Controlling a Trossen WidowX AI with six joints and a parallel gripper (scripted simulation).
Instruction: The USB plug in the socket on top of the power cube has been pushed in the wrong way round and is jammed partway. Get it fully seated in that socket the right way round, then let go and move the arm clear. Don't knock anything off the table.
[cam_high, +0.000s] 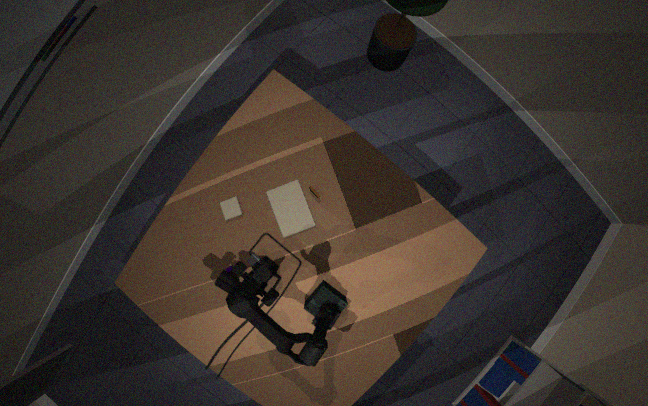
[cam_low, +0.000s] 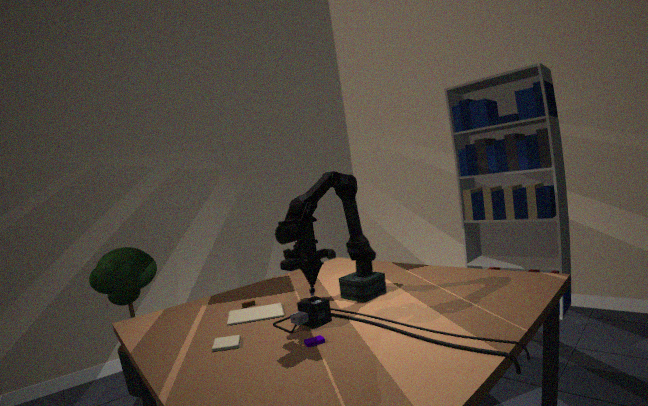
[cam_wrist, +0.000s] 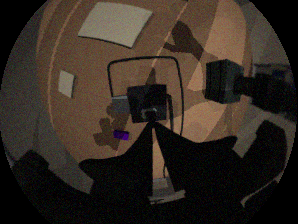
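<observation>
My gripper tip is now 2 cm above the USB plug. The rest, counted from my gripper tip: purple block: 12 cm ahead, 10 cm to the left, 13 cm below; small white pad: 27 cm ahead, 13 cm to the right, 13 cm below; white sheet: 6 cm ahead, 28 cm to the right, 13 cm below.
</observation>
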